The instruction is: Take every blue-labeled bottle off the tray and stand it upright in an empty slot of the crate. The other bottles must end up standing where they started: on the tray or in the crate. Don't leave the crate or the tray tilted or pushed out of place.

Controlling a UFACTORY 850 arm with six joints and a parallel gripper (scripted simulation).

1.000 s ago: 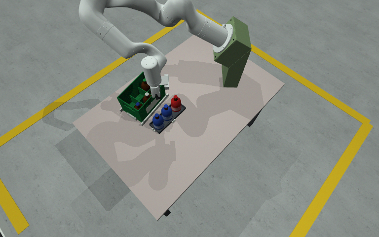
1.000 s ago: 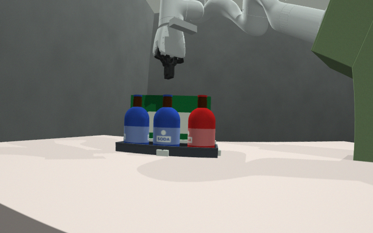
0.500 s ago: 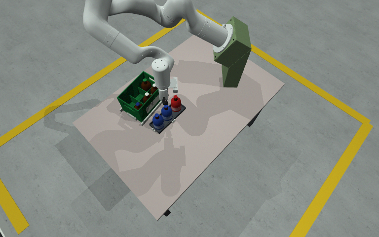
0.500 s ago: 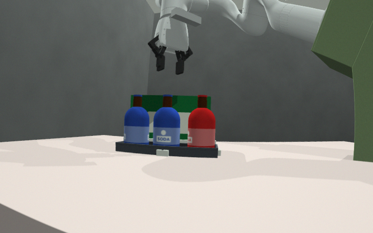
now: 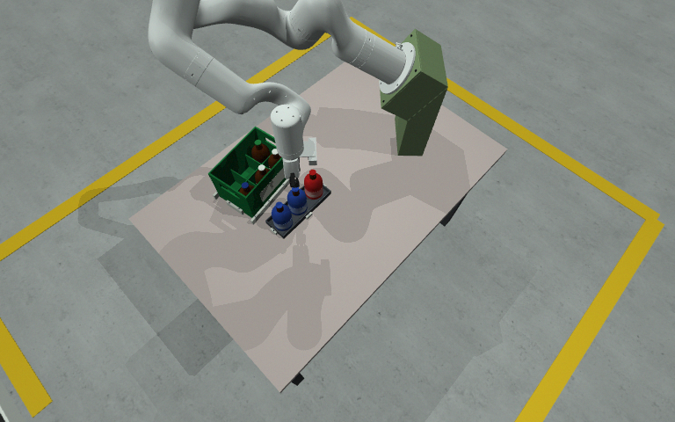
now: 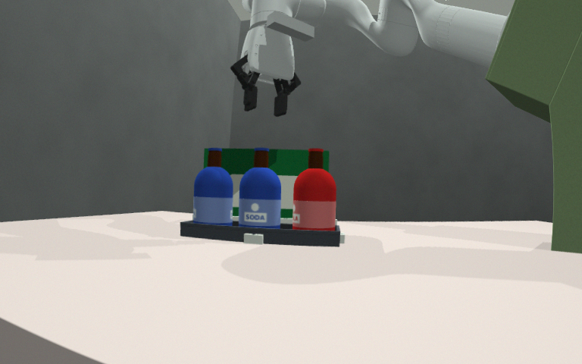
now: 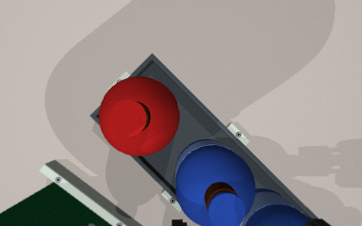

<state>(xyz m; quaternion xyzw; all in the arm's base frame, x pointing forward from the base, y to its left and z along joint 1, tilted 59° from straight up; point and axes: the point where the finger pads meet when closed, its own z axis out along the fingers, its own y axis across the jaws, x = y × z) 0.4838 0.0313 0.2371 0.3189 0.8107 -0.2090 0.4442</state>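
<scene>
The red-labeled bottle is 90 mm behind my hand, 20 mm to the left of it and 160 mm below it. The rest, counted from my hand: dark tray 230 mm below; green crate 20 mm behind, 210 mm to the right, 160 mm below; brown-necked bottle 80 mm ahead, 170 mm to the right, 160 mm below.
</scene>
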